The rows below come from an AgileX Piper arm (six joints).
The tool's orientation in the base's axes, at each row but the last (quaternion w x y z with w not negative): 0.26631, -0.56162, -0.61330, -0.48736; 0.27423, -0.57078, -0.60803, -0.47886; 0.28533, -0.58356, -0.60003, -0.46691; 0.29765, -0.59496, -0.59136, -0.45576; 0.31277, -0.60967, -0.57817, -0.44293; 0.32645, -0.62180, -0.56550, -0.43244; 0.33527, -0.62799, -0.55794, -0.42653; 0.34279, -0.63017, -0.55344, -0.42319; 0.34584, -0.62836, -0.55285, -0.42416; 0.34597, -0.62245, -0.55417, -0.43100; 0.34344, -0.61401, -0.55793, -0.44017
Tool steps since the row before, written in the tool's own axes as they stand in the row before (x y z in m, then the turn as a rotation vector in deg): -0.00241, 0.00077, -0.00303, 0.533, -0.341, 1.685; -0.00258, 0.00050, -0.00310, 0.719, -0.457, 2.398; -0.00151, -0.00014, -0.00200, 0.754, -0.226, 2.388; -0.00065, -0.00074, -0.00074, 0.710, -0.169, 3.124; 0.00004, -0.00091, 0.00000, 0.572, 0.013, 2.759; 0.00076, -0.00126, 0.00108, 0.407, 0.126, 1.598; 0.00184, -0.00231, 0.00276, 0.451, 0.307, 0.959; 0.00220, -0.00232, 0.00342, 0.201, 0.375, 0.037; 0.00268, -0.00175, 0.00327, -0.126, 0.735, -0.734; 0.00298, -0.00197, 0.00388, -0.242, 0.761, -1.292; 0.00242, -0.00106, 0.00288, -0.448, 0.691, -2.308
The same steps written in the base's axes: 0.00061, -0.00383, -0.00072, -0.073, 1.776, -0.282; 0.00033, -0.00394, -0.00092, -0.068, 2.508, -0.428; -0.00030, -0.00243, -0.00057, 0.147, 2.487, -0.340; -0.00079, -0.00085, -0.00042, 0.348, 3.118, -0.669; -0.00090, 0.00014, -0.00008, 0.470, 2.708, -0.619; -0.00107, 0.00147, 0.00014, 0.388, 1.583, -0.280; -0.00181, 0.00359, 0.00041, 0.464, 1.000, 0.033; -0.00170, 0.00433, 0.00053, 0.382, 0.058, 0.182; -0.00116, 0.00429, 0.00108, 0.612, -0.824, 0.204; -0.00131, 0.00498, 0.00114, 0.551, -1.380, 0.316; -0.00062, 0.00371, 0.00108, 0.324, -2.376, 0.503
